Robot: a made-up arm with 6 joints.
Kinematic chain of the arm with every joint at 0, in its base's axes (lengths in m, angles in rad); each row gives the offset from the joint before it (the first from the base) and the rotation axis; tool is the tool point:
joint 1: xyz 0 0 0.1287 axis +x
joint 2: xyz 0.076 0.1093 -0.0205 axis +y
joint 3: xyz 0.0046 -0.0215 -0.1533 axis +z
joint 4: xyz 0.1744 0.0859 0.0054 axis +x
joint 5: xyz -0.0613 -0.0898 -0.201 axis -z
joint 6: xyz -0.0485 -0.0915 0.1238 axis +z
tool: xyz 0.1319 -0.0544 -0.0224
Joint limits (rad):
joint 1: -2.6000..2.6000
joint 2: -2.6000..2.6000
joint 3: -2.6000..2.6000
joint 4: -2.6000..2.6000
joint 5: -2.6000..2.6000
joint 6: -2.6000..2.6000
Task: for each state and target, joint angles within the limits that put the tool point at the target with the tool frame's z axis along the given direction. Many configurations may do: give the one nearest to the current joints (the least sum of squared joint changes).
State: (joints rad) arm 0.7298 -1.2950 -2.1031 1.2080 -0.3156 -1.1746
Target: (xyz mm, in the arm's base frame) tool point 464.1 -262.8 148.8 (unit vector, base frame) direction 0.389 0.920 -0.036
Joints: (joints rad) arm 0.8072 -1.8418 -2.2419 1.7623 -0.0430 -0.7556
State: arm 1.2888 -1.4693 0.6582 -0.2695 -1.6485 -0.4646
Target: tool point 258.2 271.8 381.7 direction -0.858 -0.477 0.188
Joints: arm 1.3204 -0.9008 1.1257 -0.1492 -2.1119 0.0461
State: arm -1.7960 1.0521 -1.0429 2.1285 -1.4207 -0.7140
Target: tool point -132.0 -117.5 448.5 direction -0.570 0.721 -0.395
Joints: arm -2.1342 1.6787 -1.5032 2.2847 -1.1482 -0.4514
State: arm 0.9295 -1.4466 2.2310 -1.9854 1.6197 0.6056
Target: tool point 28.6 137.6 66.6 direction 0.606 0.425 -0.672
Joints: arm 0.6809 -1.4142 1.7053 -2.3774 1.8785 0.3882
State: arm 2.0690 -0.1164 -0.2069 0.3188 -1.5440 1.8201
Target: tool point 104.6 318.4 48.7 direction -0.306 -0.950 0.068
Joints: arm 1.1825 0.0423 -0.8590 0.4714 -1.4482 2.0636
